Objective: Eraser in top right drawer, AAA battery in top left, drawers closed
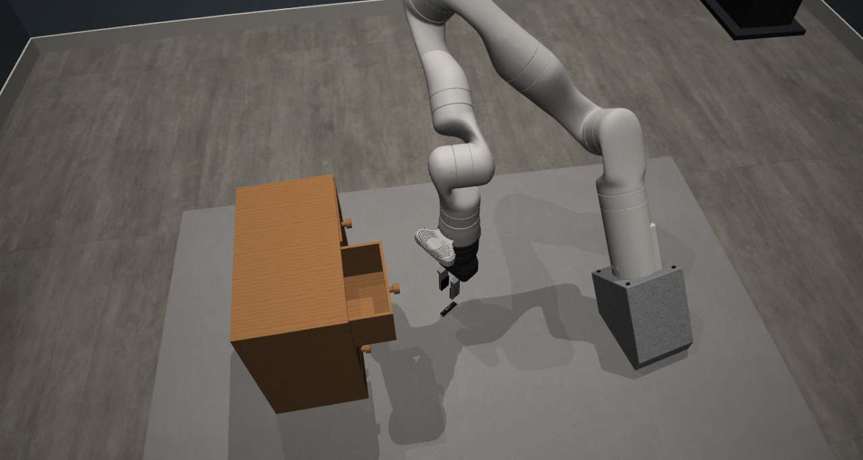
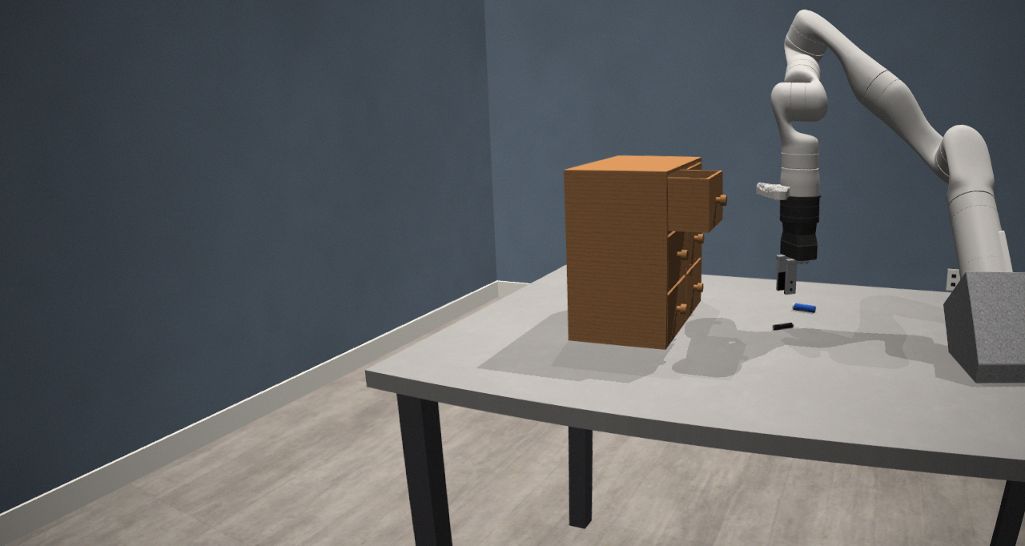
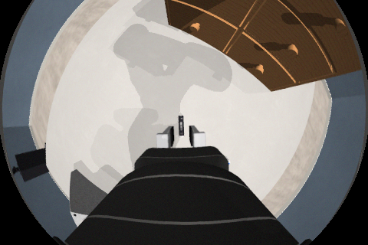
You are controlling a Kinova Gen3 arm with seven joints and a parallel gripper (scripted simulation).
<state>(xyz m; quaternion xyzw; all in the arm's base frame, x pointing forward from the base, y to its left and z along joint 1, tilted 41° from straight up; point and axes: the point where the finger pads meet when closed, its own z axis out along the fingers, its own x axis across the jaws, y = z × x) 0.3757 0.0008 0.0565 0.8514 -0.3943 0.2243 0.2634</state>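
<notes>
Right now my hand is 80 mm above the thin black battery. Also, from my hand: thicker blue battery 130 mm to the right, 80 mm below, 30 mm behind; white eraser 320 mm ahead, 130 mm above, 40 mm to the right.
</notes>
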